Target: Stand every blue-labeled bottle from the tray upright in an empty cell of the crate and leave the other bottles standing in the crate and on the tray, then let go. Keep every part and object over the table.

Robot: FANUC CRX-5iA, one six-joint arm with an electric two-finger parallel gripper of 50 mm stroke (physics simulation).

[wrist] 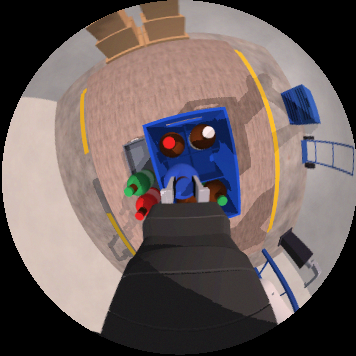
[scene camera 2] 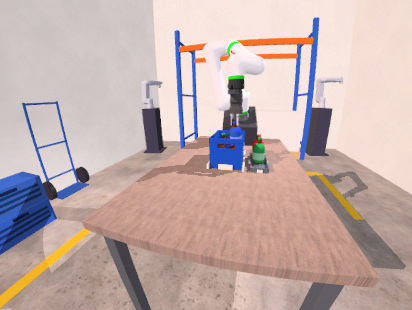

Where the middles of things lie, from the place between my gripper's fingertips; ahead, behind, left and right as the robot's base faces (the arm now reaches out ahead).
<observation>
The blue-labeled bottle (wrist: 183,185) lies 1 cm behind my hand, 1 cm to the left of it and 6 cm below it.
</observation>
